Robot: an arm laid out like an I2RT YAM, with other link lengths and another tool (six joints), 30 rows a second.
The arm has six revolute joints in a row. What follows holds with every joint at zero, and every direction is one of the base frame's. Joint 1 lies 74.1 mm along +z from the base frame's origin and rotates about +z. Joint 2 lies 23.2 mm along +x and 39.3 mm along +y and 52.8 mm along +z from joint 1 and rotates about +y. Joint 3 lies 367 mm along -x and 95.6 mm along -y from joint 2 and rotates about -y. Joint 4 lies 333.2 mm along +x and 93.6 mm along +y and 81.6 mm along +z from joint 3 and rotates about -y. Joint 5 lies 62.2 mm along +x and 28.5 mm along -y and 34 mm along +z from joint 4 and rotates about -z. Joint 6 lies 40.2 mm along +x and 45.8 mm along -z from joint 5 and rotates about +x. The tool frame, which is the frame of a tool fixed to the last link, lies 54 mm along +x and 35 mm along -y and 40 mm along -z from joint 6; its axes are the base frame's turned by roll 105.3, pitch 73 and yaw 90 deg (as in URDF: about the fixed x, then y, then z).
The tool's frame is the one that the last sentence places.
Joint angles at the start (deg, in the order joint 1, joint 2, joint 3, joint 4, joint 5, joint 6):
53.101, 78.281, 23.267, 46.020, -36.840, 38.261
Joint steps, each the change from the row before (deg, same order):
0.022, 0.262, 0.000, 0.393, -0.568, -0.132
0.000, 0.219, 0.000, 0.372, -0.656, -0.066
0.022, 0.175, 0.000, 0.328, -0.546, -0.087
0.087, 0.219, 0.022, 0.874, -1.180, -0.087
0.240, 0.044, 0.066, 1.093, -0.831, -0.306
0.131, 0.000, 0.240, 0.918, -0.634, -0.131
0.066, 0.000, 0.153, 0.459, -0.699, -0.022
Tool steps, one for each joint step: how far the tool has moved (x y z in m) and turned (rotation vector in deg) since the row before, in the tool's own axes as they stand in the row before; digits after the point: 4 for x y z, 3 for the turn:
0.0006, 0.0001, 0.0008, -0.421, 0.354, -0.319
0.0006, 0.0003, 0.0006, -0.475, 0.410, -0.278
0.0005, 0.0003, 0.0005, -0.422, 0.335, -0.283
0.0005, 0.0020, 0.0009, -1.150, 0.575, -0.701
-0.0005, 0.0035, 0.0011, -1.296, 0.102, -1.116
-0.0021, 0.0037, 0.0011, -1.148, -0.122, -0.900
-0.0007, 0.0024, 0.0005, -0.814, 0.231, -0.512

